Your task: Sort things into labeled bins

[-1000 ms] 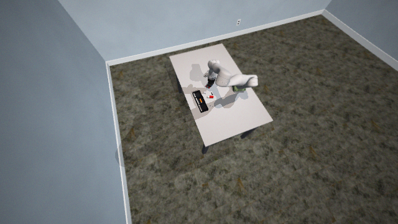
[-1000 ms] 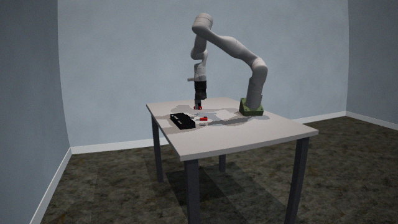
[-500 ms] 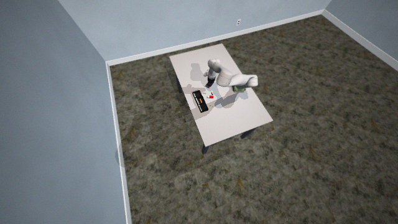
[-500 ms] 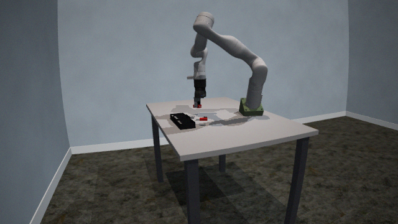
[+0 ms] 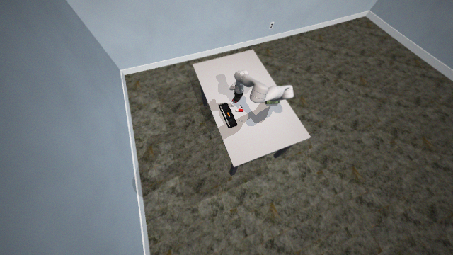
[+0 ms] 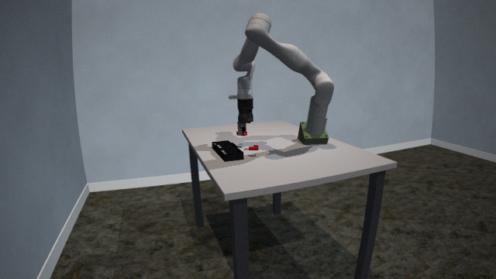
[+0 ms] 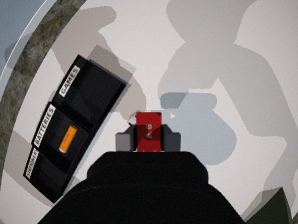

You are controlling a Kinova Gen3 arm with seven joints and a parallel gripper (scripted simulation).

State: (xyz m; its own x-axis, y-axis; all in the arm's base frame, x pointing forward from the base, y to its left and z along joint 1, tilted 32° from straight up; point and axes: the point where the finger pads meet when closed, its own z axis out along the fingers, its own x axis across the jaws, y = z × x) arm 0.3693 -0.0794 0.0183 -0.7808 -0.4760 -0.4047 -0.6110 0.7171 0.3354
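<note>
Right now the orange battery is 10 cm to the left of my hand, 9 cm ahead of it and 7 cm below it. Also, from my hand: red block: 1 cm to the left, 1 cm below, 1 cm behind; grey-white piece: 7 cm below, 2 cm ahead, 1 cm to the left; black screw: 7 cm below, 6 cm behind, 4 cm to the left.
</note>
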